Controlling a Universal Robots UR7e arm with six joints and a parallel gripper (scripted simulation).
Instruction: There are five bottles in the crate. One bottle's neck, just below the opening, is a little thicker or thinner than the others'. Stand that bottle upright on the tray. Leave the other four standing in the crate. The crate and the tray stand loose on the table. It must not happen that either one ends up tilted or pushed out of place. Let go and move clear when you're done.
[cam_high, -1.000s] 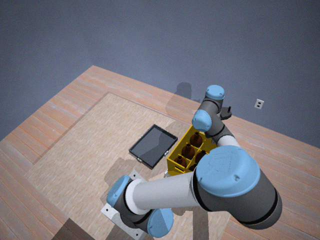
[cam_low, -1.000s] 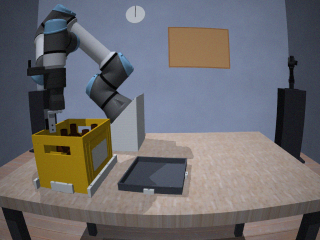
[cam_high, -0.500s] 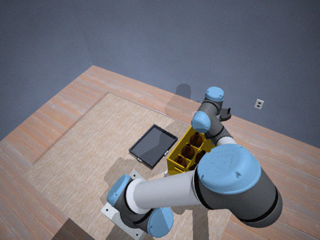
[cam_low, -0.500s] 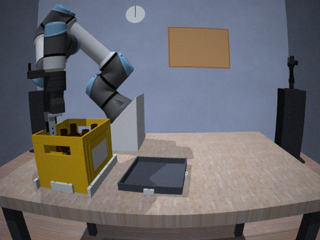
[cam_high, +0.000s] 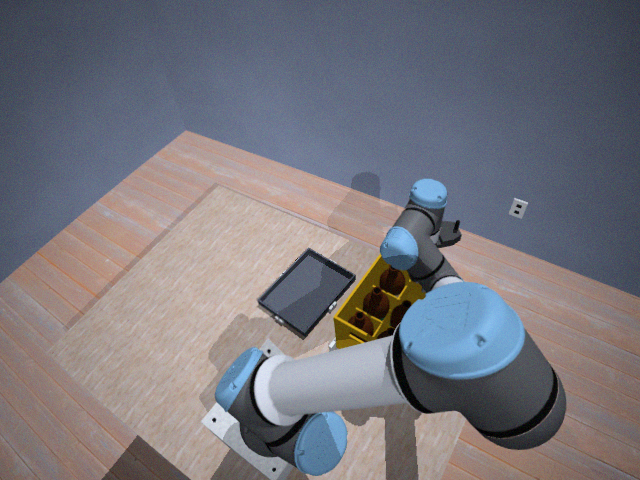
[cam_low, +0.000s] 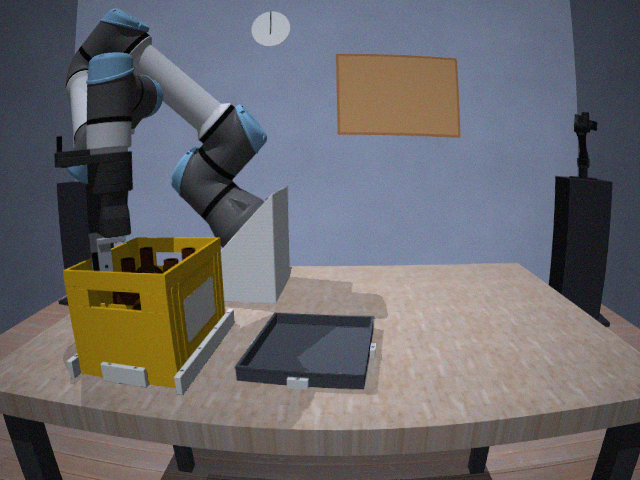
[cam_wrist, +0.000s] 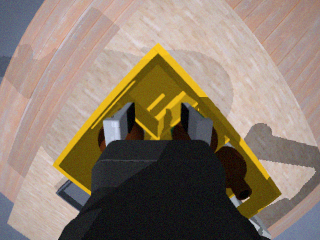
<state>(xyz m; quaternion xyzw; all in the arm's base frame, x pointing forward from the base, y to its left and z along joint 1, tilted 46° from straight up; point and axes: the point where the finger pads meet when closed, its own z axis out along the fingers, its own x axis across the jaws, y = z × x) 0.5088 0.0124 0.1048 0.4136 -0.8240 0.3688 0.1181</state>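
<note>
Right now the bottle is 9 cm to the left of my hand, 9 cm below it and 1 cm behind it. Also, from my hand: dark tray 30 cm to the left, 16 cm below, 15 cm behind; yellow crate 9 cm below, 9 cm behind, 4 cm to the left.
</note>
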